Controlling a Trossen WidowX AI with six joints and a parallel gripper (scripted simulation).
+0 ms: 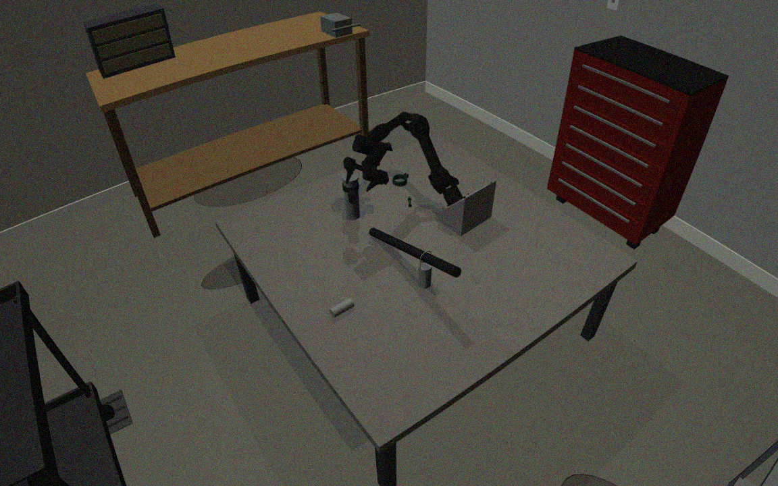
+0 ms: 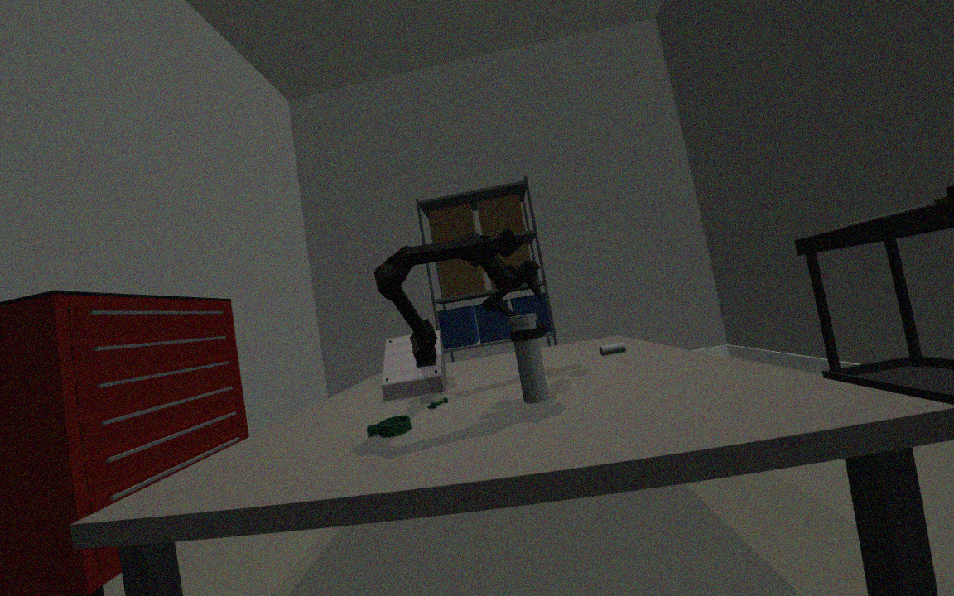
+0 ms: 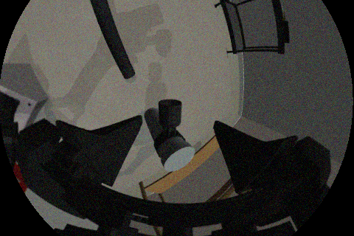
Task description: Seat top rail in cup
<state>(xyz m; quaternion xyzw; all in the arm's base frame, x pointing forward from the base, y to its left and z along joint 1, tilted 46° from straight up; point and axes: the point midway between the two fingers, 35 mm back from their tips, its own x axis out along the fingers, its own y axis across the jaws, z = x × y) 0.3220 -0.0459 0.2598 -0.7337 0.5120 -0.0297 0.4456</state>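
The dark rail-end cup is 60 mm below my gripper tip and 30 mm to the right of it. From my gripper tip the other things lie so: loop cap: 420 mm to the left, 110 mm below, 10 mm ahead; green ring: 360 mm behind, 200 mm below, 160 mm to the right; small green bolt: 280 mm behind, 210 mm below.
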